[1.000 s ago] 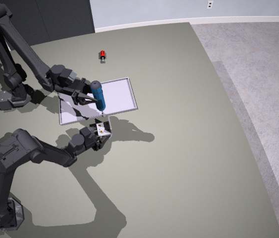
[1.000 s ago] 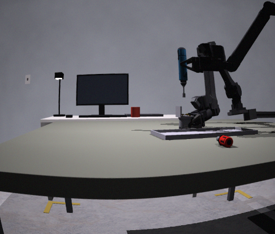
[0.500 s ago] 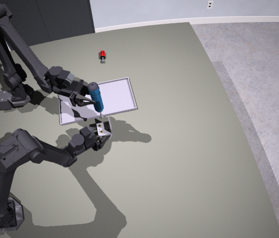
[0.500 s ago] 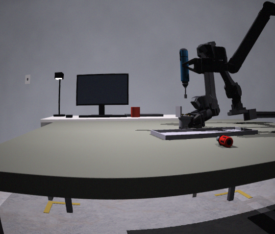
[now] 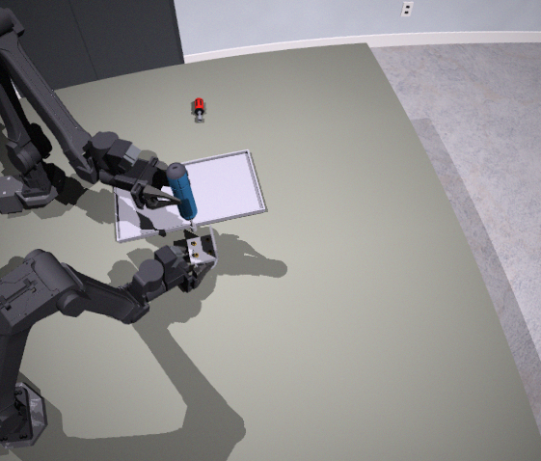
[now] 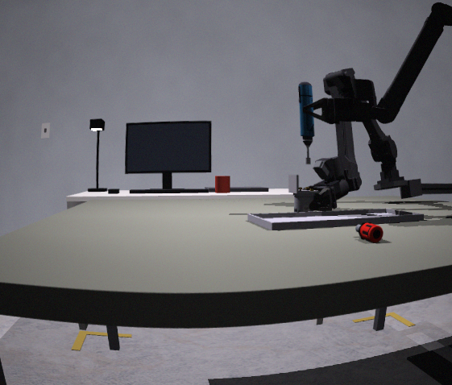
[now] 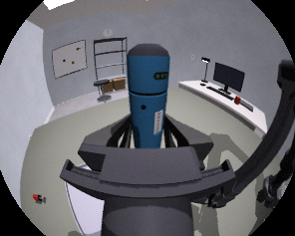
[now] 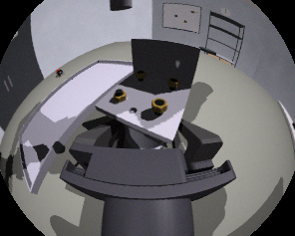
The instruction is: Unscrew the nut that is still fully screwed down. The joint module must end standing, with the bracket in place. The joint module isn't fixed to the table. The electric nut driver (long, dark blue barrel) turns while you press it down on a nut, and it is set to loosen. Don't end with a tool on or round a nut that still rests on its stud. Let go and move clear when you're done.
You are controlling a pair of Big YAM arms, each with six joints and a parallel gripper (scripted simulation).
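Now: right hand 5 cm below the bracket. The rest, counted from my right hand: socket tip (14 cm above, 1 cm to the left, 1 cm behind); then short red-handled tool (54 cm to the left, 1 cm below, 1 cm ahead); then shallow white tray (21 cm to the left, 5 cm behind, 2 cm below).
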